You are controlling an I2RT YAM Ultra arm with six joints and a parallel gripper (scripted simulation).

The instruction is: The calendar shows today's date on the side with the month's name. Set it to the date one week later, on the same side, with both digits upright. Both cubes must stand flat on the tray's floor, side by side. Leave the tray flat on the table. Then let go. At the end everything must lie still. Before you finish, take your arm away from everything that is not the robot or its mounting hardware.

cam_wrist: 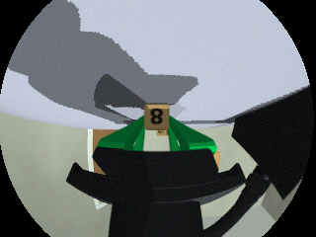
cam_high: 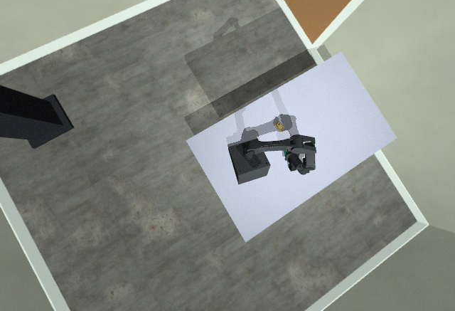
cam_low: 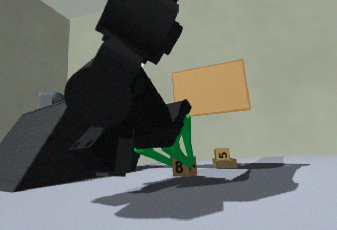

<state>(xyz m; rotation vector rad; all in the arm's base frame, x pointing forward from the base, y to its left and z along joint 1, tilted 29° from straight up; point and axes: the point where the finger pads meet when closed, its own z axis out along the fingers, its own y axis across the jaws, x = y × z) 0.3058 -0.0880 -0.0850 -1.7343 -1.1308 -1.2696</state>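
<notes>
Right now my hand is 1 cm to the right of the wooden cube and 1 cm above it. From my hand the other things lie so: wooden tray 17 cm to the left, 5 cm ahead, 2 cm below.
</notes>
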